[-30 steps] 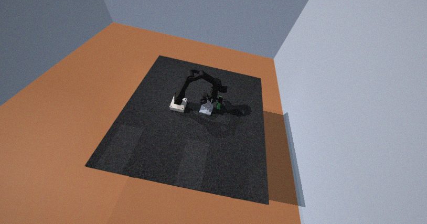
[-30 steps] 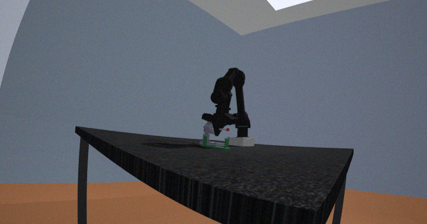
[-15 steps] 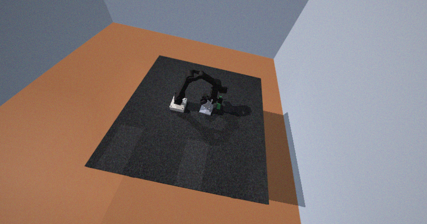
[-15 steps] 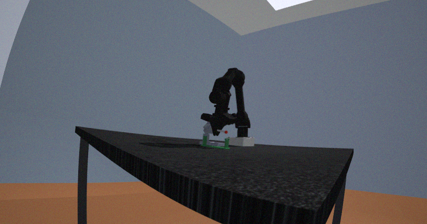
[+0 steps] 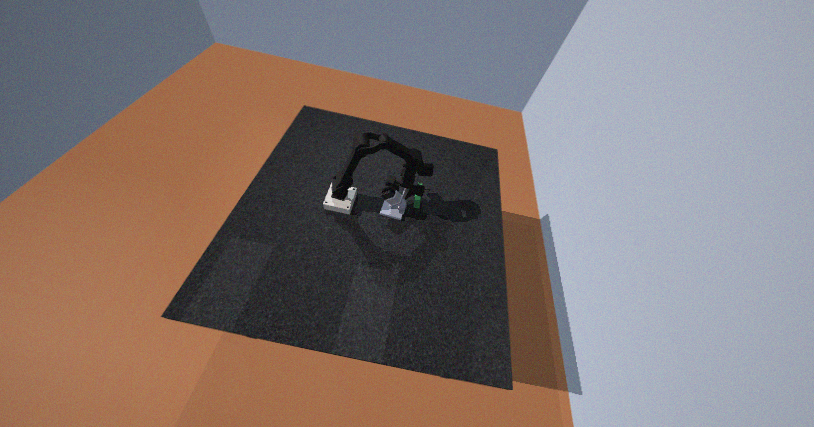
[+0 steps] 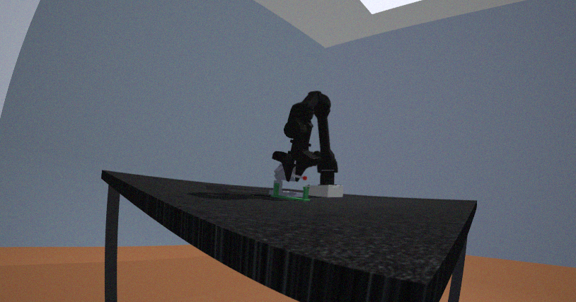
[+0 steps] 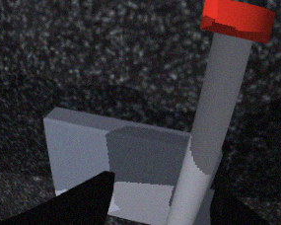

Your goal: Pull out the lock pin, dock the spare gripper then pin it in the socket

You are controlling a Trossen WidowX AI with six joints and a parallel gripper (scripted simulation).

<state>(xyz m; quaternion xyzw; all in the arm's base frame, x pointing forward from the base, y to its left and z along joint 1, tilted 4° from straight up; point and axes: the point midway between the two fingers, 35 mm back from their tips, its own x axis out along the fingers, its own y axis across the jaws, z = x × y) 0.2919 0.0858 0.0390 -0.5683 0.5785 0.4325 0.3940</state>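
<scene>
Now: the grey mount 5 cm to the right of my gripper tip. Also, from my gripper tip: spare gripper (3 cm behind, 5 cm to the right, 6 cm above); then green cradle (8 cm ahead, 8 cm to the left, 3 cm below).
</scene>
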